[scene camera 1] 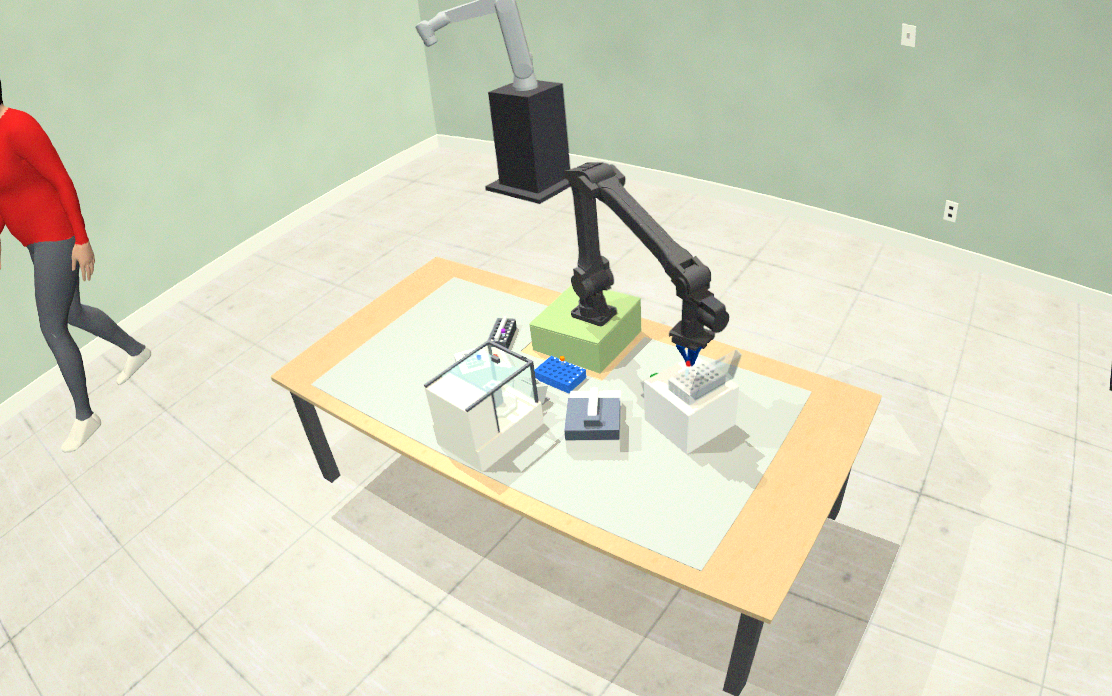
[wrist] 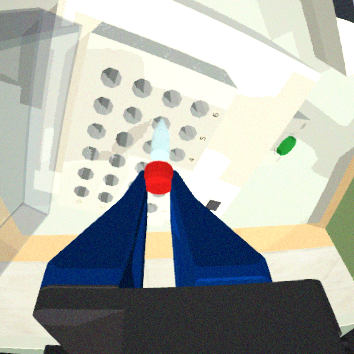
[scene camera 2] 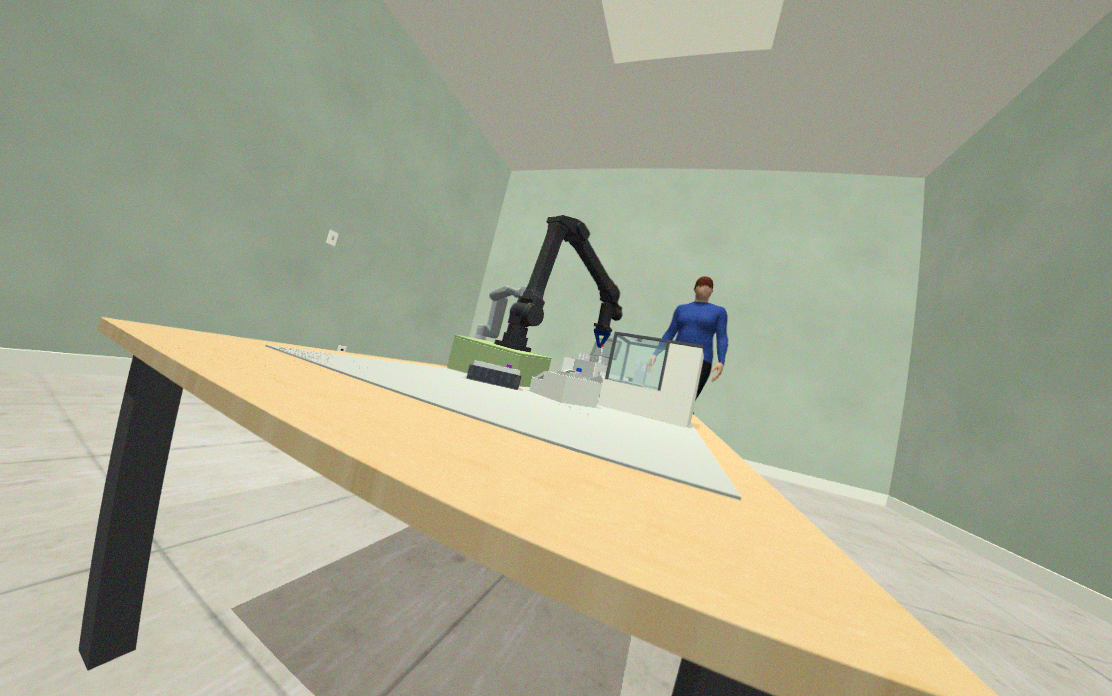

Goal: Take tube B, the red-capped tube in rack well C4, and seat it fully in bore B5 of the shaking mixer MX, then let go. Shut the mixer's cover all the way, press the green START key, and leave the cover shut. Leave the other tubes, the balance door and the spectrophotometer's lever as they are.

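Places are measured from the arm's base along level axes (x down, y ahead, z right), in metres.
Where they show: gripper, fingertip midpoint: [scene camera 1: 690, 364] [wrist: 158, 178] [scene camera 2: 599, 347]; arm's base at its link origin: [scene camera 1: 594, 314] [scene camera 2: 512, 348].
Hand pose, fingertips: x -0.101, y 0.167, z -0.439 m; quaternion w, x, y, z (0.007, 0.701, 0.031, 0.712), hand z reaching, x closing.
Observation:
Things, the pixels of their top centre, and the offset from my fingertips. "spot": a spot on its surface instead.
- red-capped tube at its top centre: [wrist: 160, 179] dz +0.000, dx -0.016, dy +0.013 m
- bore block at a spot on its surface: [wrist: 150, 65] spot: dz -0.006, dx +0.041, dy +0.045 m
- mixer's clear cover at its top centre: [scene camera 1: 717, 356] [scene camera 2: 608, 337] dz -0.083, dx -0.066, dy +0.007 m
- blue rack at its top centre: [scene camera 1: 559, 370] dz +0.425, dx +0.180, dy +0.027 m
- glass-walled balance at its top centre: [scene camera 1: 489, 361] [scene camera 2: 646, 337] dz +0.430, dx -0.012, dy +0.278 m
- dark-topped spectrophotometer at its top centre: [scene camera 1: 593, 398] [scene camera 2: 612, 373] dz +0.211, dx +0.109, dy +0.139 m
- dark block at its top centre: [scene camera 2: 497, 365] [scene camera 1: 500, 326] dz +0.705, dx +0.163, dy -0.027 m
My gripper [scene camera 1: 688, 361] [scene camera 2: 601, 344] [wrist: 158, 178] is shut on the red-capped tube [wrist: 158, 176], holding it by its cap over the white shaking mixer [scene camera 1: 687, 422] [wrist: 250, 117]. The tube's pale, clear body points away from the wrist camera. In the wrist view its tip overlaps bore B5, and its body shows in front of the bore block [wrist: 150, 65]; the height of the tip above the bore is hard to tell. The mixer's clear cover [scene camera 1: 732, 366] [wrist: 37, 115] stands open on the side away from the key. The green START key [scene camera 1: 654, 375] [wrist: 286, 145] is on the mixer's other side.
The blue rack [scene camera 1: 560, 374] with an orange-capped tube stands by the green arm base [scene camera 1: 566, 338]. The glass-walled balance [scene camera 1: 459, 414] [scene camera 2: 648, 402] and the dark-topped spectrophotometer [scene camera 1: 574, 426] stand left of the mixer in scene camera 1. A dark block [scene camera 2: 494, 375] with a purple item lies behind the balance.

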